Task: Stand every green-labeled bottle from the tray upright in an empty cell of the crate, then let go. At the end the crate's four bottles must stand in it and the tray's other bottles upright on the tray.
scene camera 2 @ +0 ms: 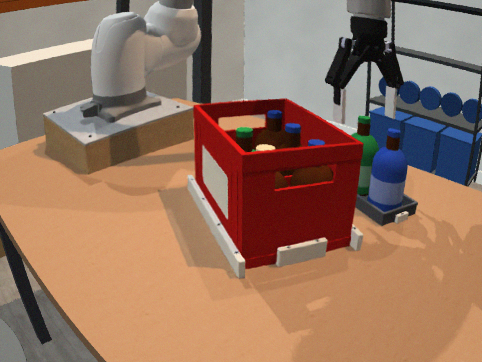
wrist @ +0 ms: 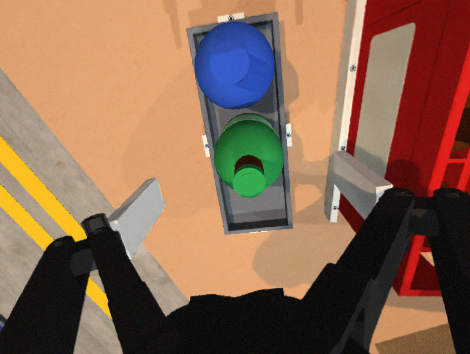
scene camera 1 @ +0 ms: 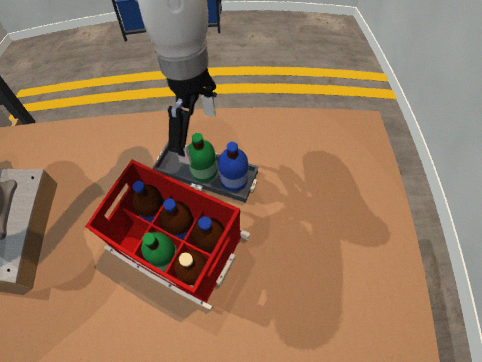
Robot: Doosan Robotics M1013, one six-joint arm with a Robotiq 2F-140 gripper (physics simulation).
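Pixels of known places: gripper, fingertip midpoint: (scene camera 2: 366,119) (wrist: 244,180) (scene camera 1: 198,137); arm's base, link origin: (scene camera 2: 119,107).
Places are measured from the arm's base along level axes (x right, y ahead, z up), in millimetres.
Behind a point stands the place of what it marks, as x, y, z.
The green bottle with a pale green label (scene camera 1: 202,161) {-80, 658, 11} (scene camera 2: 367,150) {-87, 675, 9} (wrist: 248,145) {-102, 670, 27} stands upright near the middle of the grey tray (scene camera 1: 169,164) {-148, 552, -89} (scene camera 2: 381,215) {-13, 751, -76} (wrist: 256,211) {-163, 550, -89}. The blue bottle with a pale blue label (scene camera 1: 233,170) {-45, 731, 13} (scene camera 2: 388,172) {-42, 742, -4} (wrist: 235,65) {-75, 729, 66} stands upright at one end. My gripper (scene camera 1: 197,131) {-116, 655, 62} (scene camera 2: 365,118) {-116, 655, 62} (wrist: 244,180) {-116, 655, 62} is open and empty above the green bottle, its pads apart on either side of the cap in the wrist view. The red crate (scene camera 1: 220,206) {70, 696, 68} (scene camera 2: 300,215) {169, 682, -19} (wrist: 430,75) {34, 649, 54} has one empty cell (scene camera 1: 125,234) {61, 437, -79}, at its left corner in scene camera 1.
The crate holds three brown bottles with blue caps (scene camera 1: 146,200) {23, 528, 30} (scene camera 1: 175,218) {73, 596, 32} (scene camera 1: 207,235) {118, 664, 33}, a green bottle (scene camera 1: 158,249) {141, 558, 32} and a brown bottle with a cream cap (scene camera 1: 189,270) {190, 623, 33}. White guide strips (scene camera 2: 217,230) {211, 563, -70} edge the crate. The arm's base block (scene camera 2: 120,145) {105, 154, -51} stands behind it.
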